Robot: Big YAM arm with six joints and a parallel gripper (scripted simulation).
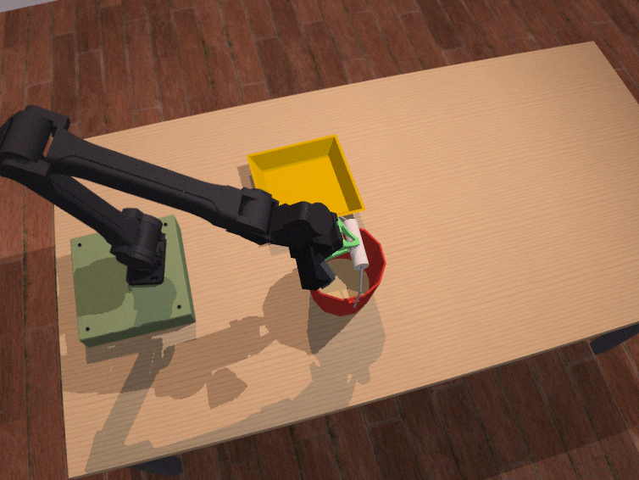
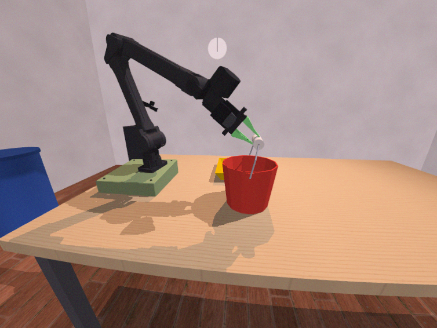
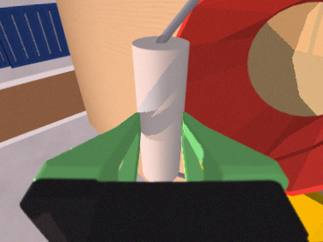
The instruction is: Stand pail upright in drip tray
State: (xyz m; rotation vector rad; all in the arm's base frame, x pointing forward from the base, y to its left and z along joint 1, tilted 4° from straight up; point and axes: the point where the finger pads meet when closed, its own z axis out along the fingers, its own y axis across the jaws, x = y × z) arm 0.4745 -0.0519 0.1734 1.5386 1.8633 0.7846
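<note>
Right now the red pail is 100 mm below my hand. Round my hand: yellow drip tray 290 mm to the left, 220 mm below, 90 mm behind.
</note>
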